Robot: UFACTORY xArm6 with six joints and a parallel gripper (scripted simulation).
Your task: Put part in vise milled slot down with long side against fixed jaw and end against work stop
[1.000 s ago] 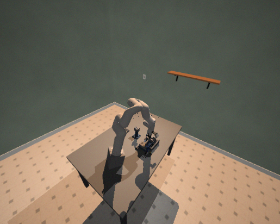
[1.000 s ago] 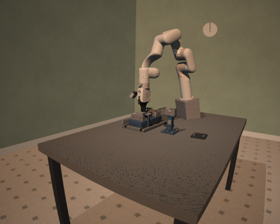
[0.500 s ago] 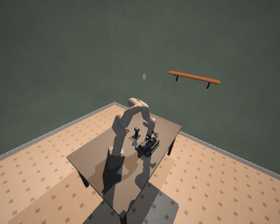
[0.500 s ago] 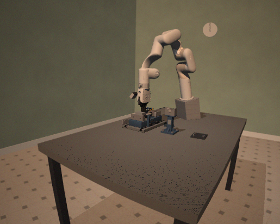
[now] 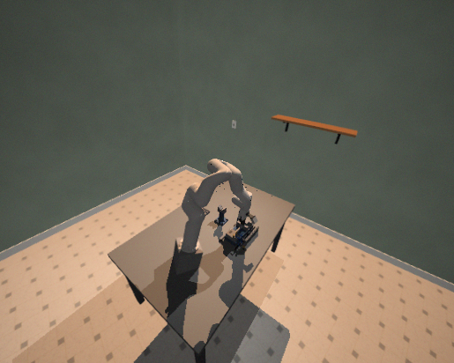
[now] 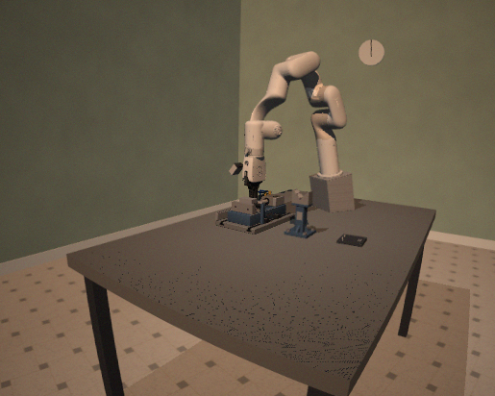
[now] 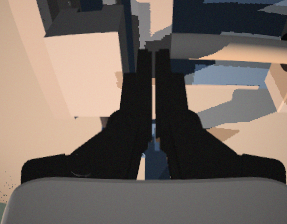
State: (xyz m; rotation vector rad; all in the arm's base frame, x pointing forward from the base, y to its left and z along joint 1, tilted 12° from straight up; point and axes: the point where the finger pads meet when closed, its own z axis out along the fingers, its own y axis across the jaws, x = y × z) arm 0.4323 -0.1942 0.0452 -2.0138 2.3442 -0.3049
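The part lies 30 mm ahead of my hand, 10 mm to the right of it and 30 mm below it. Round my hand: air cylinder rod 50 mm behind, 10 mm to the left, 40 mm below; work stop 40 mm ahead, 40 mm to the left, 30 mm below; vise base rail 50 mm behind, 90 mm to the right, 90 mm below.
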